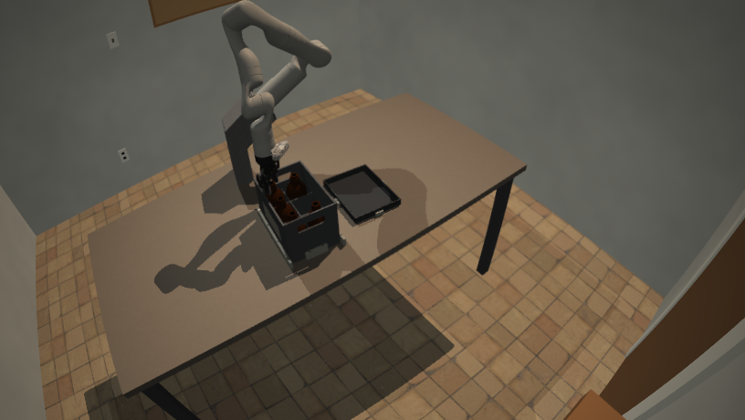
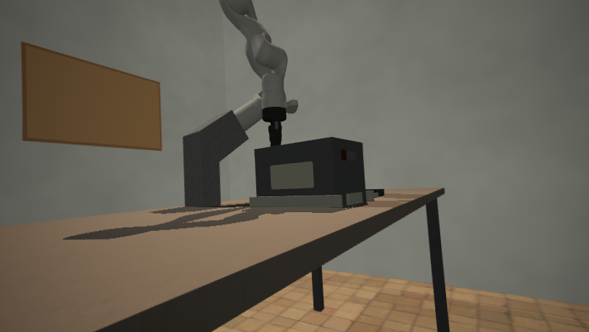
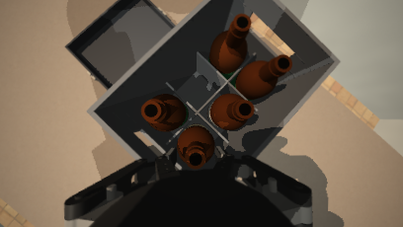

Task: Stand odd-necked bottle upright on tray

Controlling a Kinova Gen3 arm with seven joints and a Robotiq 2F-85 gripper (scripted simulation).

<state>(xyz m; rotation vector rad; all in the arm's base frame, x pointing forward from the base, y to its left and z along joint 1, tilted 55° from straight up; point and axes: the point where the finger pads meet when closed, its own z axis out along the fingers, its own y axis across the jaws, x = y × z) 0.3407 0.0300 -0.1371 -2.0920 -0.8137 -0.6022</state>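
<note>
Right now the glass bottle is 9 cm to the left of my hand and 7 cm below it. From my hand the other things lie so: dark tray 5 cm ahead, 32 cm to the left, 14 cm below; then crate 9 cm ahead, 5 cm to the left, 7 cm below.
</note>
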